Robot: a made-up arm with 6 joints.
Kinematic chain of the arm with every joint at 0, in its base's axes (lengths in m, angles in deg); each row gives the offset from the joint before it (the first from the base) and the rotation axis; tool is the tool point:
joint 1: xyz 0 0 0.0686 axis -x
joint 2: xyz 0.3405 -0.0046 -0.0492 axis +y
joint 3: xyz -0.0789 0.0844 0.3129 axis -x
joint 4: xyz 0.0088 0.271 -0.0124 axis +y
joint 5: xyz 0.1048 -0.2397 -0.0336 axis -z
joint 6: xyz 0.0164 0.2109 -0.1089 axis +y
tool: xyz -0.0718 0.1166 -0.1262
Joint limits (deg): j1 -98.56..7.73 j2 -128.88..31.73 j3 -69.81..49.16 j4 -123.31..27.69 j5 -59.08..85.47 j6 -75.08..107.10
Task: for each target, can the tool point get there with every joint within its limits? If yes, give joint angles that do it. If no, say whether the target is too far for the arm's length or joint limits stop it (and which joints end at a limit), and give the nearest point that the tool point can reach.
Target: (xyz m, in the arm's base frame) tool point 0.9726 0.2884 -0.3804
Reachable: no: joint limits stop it (at a limit: joint 1, joint 2) | nearest point 0.7566 0.2207 -0.1046 | short by 0.357 m
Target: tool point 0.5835 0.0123 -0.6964
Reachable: no: joint limits stop it (at a limit: joint 1, joint 2, joint 4, joint 5) | nearest point 0.4245 0.0879 -0.4108 | short by 0.335 m
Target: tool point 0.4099 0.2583 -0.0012
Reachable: yes | joints -0.53 -108.22 35.56 -11.49 0.96 42.07
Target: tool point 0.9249 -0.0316 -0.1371
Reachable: no: joint limits stop it (at a limit: joint 1, joint 2, joint 3, joint 5) | nearest point 0.8678 -0.0660 -0.1031 | short by 0.075 m
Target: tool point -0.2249 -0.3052 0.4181
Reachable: yes | joints -82.86 -71.98 -17.11 -93.39 23.11 -34.72
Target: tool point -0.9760 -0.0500 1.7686
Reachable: no: too far | nearest point -0.1658 -0.0183 0.6897 | short by 1.350 m
